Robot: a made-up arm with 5 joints. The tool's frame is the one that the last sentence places.
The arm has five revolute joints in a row. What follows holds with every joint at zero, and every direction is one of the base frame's. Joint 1 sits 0.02 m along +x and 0.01 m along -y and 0.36 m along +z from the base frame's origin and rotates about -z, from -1.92 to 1.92 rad. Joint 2 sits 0.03 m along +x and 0.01 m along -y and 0.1 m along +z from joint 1 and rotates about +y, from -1.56 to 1.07 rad. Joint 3 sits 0.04 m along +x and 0.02 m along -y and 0.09 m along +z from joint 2 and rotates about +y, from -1.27 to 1.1 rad. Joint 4 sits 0.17 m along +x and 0.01 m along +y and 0.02 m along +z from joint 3 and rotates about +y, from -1.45 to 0.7 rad. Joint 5 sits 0.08 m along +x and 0.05 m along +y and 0.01 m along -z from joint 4 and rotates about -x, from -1.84 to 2.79 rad. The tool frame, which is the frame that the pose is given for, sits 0.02 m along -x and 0.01 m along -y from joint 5; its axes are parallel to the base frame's.
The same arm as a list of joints. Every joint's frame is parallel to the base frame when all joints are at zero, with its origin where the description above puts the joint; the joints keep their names.
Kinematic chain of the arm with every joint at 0, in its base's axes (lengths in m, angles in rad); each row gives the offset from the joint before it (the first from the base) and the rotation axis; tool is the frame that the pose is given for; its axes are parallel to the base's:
joint 1: xyz 0.0200 -0.0100 0.3600 axis -z
joint 2: xyz 0.0300 -0.0100 0.1000 axis +y
joint 3: xyz 0.0400 -0.0200 0.0900 axis +y
joint 4: xyz 0.1700 0.0100 0.0200 axis +y
joint 5: xyz 0.0800 0.0500 -0.0100 axis -x
tool: xyz -0.0200 -0.0100 0.0000
Joint limits (rad, base to tool): -1.9200..1.9200 -1.5600..1.0700 -1.2700..1.1000 -1.4500..0.7000 -1.8400..2.7900

